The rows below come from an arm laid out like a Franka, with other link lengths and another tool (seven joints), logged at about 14 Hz.
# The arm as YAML. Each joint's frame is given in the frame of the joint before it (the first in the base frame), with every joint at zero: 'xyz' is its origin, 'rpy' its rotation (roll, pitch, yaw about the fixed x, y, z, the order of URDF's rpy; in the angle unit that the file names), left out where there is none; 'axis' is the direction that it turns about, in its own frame. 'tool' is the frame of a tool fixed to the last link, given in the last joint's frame.
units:
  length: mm
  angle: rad
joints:
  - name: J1
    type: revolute
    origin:
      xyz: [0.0, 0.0, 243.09]
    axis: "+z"
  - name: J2
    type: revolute
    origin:
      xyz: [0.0, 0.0, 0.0]
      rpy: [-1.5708, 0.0, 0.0]
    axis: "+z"
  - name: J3
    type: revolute
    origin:
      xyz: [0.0, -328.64, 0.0]
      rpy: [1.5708, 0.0, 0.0]
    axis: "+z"
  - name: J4
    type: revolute
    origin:
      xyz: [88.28, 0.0, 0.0]
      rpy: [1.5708, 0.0, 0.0]
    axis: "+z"
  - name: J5
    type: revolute
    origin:
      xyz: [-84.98, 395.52, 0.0]
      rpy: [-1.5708, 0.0, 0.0]
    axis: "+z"
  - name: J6
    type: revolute
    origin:
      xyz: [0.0, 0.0, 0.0]
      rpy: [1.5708, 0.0, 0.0]
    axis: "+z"
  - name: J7
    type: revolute
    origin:
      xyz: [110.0, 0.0, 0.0]
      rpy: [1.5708, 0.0, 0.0]
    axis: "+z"
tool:
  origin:
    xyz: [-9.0, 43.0, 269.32]
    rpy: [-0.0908, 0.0, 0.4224]
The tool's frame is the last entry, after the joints.
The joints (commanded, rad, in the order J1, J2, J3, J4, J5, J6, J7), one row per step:
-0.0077 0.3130 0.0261 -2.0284 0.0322 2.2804 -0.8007
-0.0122 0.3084 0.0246 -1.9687 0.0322 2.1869 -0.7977
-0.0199 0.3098 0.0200 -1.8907 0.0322 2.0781 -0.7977
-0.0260 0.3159 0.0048 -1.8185 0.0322 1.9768 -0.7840
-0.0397 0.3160 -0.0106 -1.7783 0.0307 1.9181 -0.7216
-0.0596 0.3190 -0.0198 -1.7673 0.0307 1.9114 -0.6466
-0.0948 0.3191 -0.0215 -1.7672 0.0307 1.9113 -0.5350
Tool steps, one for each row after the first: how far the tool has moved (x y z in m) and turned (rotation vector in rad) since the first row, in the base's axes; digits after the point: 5 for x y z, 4 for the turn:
0.00344 -0.00329 0.01999 0.0008 0.0293 -0.0064
0.00815 -0.01064 0.04414 0.0015 0.0614 -0.0156
0.00866 -0.02445 0.06457 -0.0021 0.0970 -0.0470
0.00475 -0.04478 0.07882 -0.0131 0.1176 -0.1352
0.00181 -0.06511 0.08205 -0.0230 0.1188 -0.2383
-0.00644 -0.09021 0.08280 -0.0343 0.1228 -0.3859

